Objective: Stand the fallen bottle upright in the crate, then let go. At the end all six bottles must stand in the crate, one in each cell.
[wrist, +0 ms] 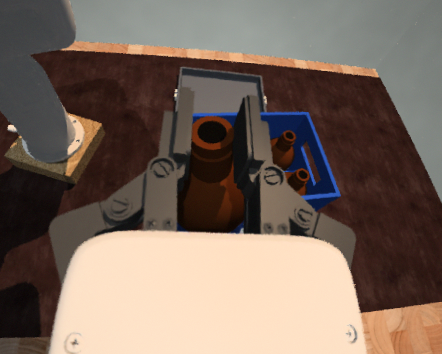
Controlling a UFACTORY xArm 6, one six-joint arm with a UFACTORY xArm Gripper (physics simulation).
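Pixels of known places: gripper, fingertip midpoint: (215, 109); arm's base, link origin: (55, 138).
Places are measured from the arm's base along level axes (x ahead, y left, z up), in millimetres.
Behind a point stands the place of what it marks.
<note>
My gripper (215, 109) @[x 345, y -176, z 369 mm] is shut on a brown bottle (212, 200) @[x 354, y -208, z 317 mm], with one finger on each side of its neck. The bottle's open mouth points up toward the camera, and its wide body hangs below between the fingers. The blue crate (324, 155) @[x 557, y -8, z 129 mm] is beneath and behind the gripper. Two brown bottles stand in its right part, one farther back (284, 152) @[x 498, y 17, z 80 mm] and one nearer (301, 179) @[x 515, y -60, z 116 mm]. The left part of the crate, its other cells and the held bottle's base are hidden by the fingers, the held bottle and the gripper's housing.
A grey tray (220, 90) @[x 347, y 288, z -42 mm] lies behind the crate. At the left, a grey robot arm (37, 105) @[x 49, y -26, z 144 mm] stands on a wooden block (90, 142) @[x 76, y 9, z -6 mm]. A dark brown mat (380, 225) @[x 805, y -55, z -47 mm] lies under these things, with a light wooden edge (405, 325) at the front right.
</note>
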